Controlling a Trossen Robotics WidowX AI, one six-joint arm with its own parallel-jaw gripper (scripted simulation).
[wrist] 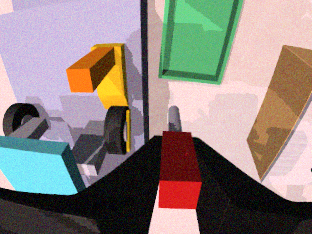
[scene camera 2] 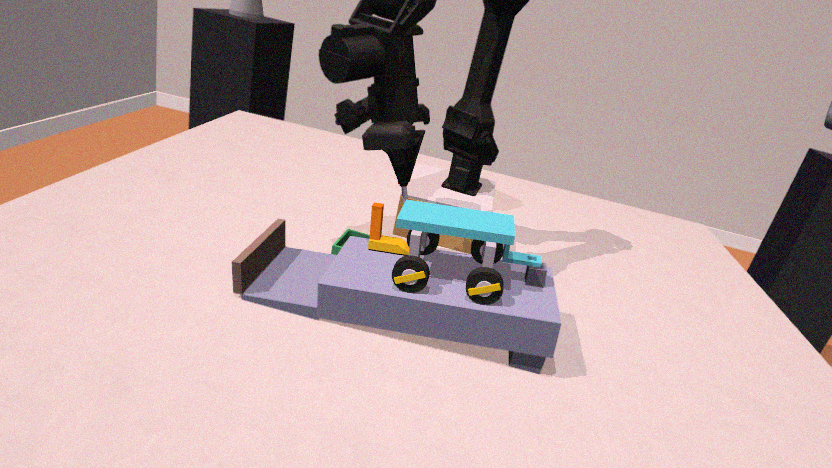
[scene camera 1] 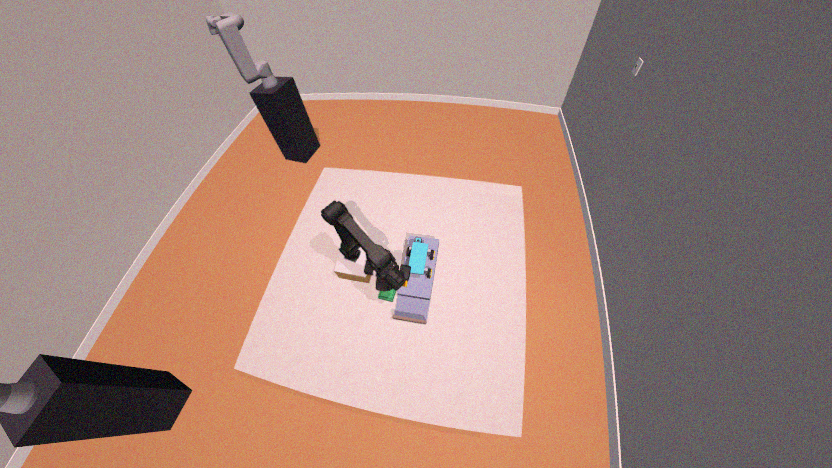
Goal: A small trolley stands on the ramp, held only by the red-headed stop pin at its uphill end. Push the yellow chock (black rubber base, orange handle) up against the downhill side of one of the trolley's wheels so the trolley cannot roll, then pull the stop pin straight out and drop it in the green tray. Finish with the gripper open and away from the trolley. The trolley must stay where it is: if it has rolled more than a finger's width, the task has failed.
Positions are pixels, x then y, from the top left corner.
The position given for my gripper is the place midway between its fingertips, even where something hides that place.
My gripper (scene camera 2: pixel 405 184) holds a red-headed stop pin (wrist: pixel 179 188).
